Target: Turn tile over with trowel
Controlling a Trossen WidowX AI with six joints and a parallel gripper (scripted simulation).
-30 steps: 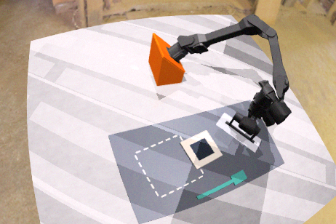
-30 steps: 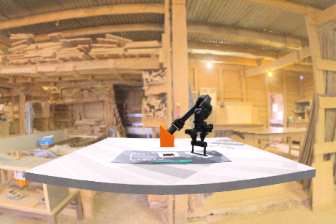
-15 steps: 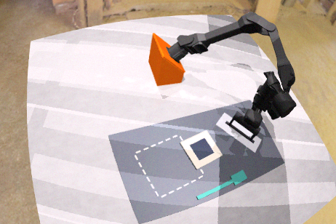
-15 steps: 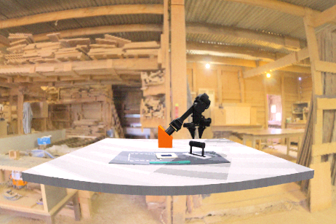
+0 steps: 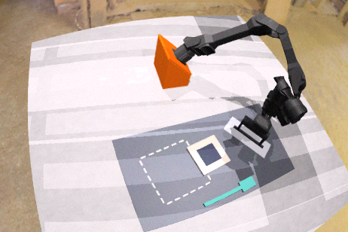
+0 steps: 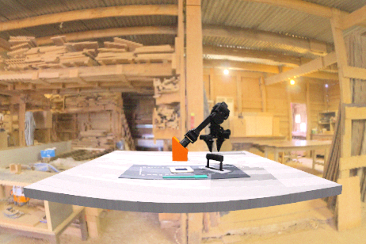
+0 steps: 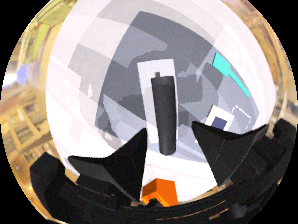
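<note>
My gripper tip is now 20 mm past the small trowel, 10 mm to the left of it and 60 mm above it. From my gripper tip the other things lie so: teal trowel (180 mm ahead, 140 mm to the right, 100 mm below); tile (30 mm ahead, 190 mm to the right, 100 mm below); grey mat (50 mm ahead, 170 mm to the right, 120 mm below).
</note>
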